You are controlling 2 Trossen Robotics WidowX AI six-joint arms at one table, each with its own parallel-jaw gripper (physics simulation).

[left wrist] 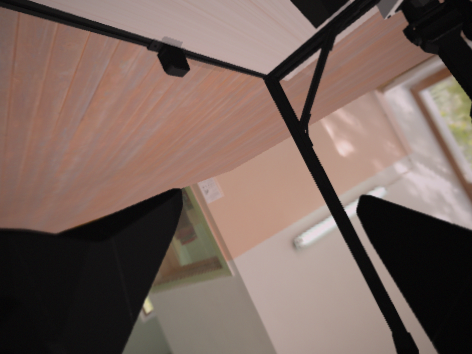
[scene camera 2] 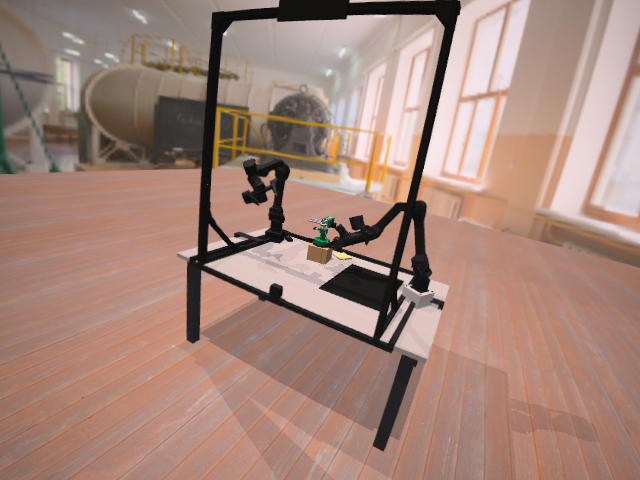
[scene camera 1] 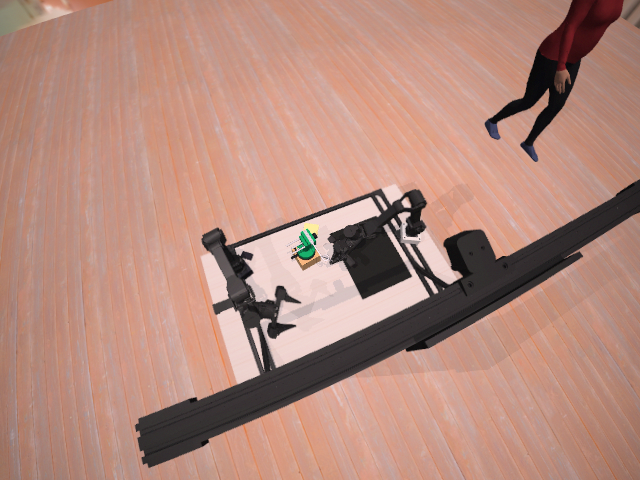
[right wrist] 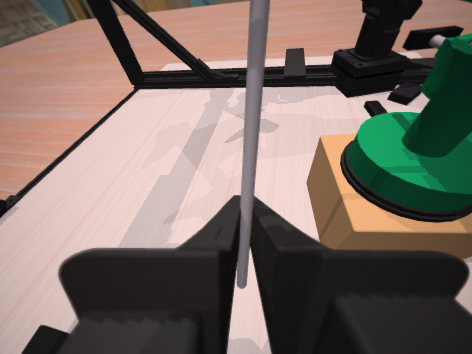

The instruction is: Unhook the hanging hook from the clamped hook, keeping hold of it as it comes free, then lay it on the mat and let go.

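Places are measured from the left arm's base along level axes (x ahead, y left, z up), in millimetres.
Where they show: left gripper, fingertip midpoint: (left wrist: 268,199) (scene camera 2: 268,201) (scene camera 1: 298,314); right gripper, fingertip midpoint: (scene camera 2: 324,246) (scene camera 1: 329,264) (right wrist: 243,202); left arm's base at its link origin: (scene camera 2: 275,230) (scene camera 1: 237,268) (right wrist: 369,54); right arm's base at its link origin: (scene camera 2: 419,289) (scene camera 1: 411,231).
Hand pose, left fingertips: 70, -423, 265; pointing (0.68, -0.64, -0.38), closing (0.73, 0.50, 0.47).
Each offset is from my left fingertips to the top centre of the thing, as dx, dy, dz. "spot": to the spot under its first point. Level surfaces: height alone.
The hanging hook {spot: +274, +127, -138} (right wrist: 254,100) is a thin grey rod standing nearly upright in the right wrist view; its upper end runs out of that view. My right gripper (right wrist: 243,202) (scene camera 1: 331,261) is shut on its lower shaft, in front of the green vise. The clamped hook {spot: +189, +240, -114} (scene camera 2: 314,221) is a light rod at the top of the green vise (scene camera 1: 306,253) (scene camera 2: 321,241) (right wrist: 442,112). Whether the two hooks touch cannot be told. The black mat {dz -319} (scene camera 1: 385,273) (scene camera 2: 356,291) lies flat beside the vise. My left gripper (scene camera 1: 297,314) (left wrist: 268,199) is open and empty, away from the hooks.
The vise stands on a wooden block {+244, +258, -240} (scene camera 1: 309,265) (scene camera 2: 319,254) (right wrist: 400,241). A yellow note {+364, +363, -313} (scene camera 1: 311,227) (scene camera 2: 341,255) lies behind the block in scene camera 1. A black frame (scene camera 2: 207,129) rises around the table. A person (scene camera 1: 555,87) stands on the floor beyond it.
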